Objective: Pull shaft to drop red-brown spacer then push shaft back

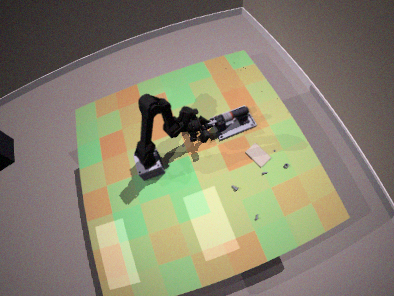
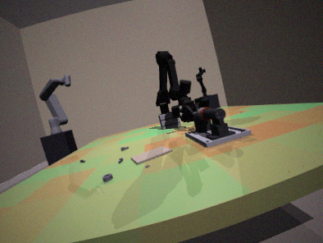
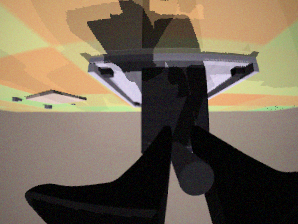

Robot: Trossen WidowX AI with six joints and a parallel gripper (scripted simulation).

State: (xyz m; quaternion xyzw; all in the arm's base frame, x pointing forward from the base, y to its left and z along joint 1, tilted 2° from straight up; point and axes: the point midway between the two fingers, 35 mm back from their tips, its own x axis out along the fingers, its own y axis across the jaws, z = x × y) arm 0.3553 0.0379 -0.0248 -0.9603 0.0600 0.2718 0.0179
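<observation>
The shaft is 5 cm ahead of my gripper tip, 2 cm above it and 1 cm to the right of it. The rest, counted from my gripper tip: flat tan plate (26 cm to the right, 13 cm ahead, 6 cm below); red-brown spacer (11 cm ahead, 2 cm above, 1 cm to the right).
</observation>
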